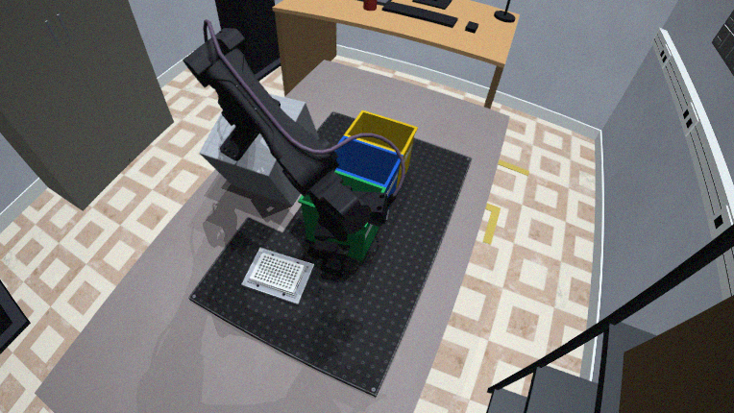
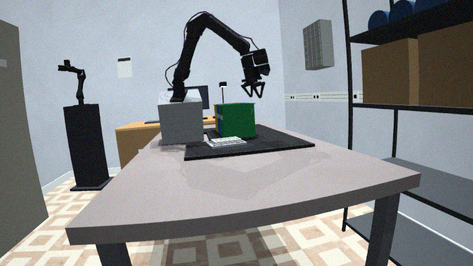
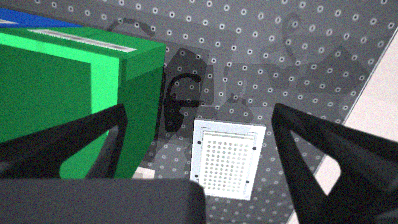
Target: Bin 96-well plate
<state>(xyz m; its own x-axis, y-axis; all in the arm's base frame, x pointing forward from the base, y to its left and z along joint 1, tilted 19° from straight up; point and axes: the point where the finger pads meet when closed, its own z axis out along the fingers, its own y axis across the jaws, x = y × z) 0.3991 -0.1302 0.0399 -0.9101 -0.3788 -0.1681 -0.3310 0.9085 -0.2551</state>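
Now: hand 200 mm above the white 96-well plate, 160 mm past it and 90 mm to the left of it. From my hand the other things lie so: blue bin (250 mm to the left, 130 mm below, 110 mm behind); plate nest N1 (210 mm below, 160 mm behind, 90 mm to the right); green bin (130 mm below, 120 mm to the left, 90 mm behind).
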